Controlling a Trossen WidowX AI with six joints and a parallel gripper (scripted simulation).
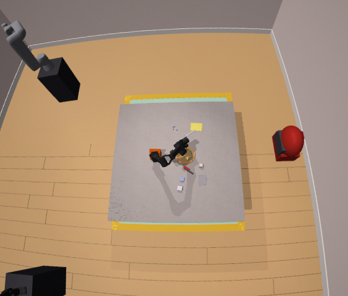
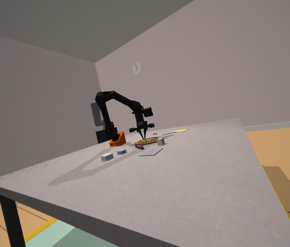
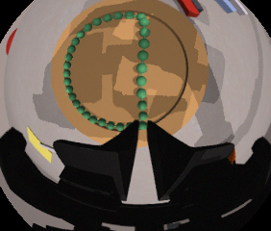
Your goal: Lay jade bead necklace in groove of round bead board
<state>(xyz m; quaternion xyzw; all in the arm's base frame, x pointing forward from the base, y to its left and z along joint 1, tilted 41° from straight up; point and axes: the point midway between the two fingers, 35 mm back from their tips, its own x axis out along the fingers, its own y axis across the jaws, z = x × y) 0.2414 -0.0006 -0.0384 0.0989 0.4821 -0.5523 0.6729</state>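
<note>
Now: the round wooden bead board 50 mm ahead of my gripper tip, 30 mm to the right of it and 10 mm below it. Round my gripper tip: beige cube: 200 mm ahead, 160 mm to the right; then red-handled tool: 190 mm to the right, 70 mm ahead, 10 mm below; then blue block: 280 mm to the right, 10 mm below.
</note>
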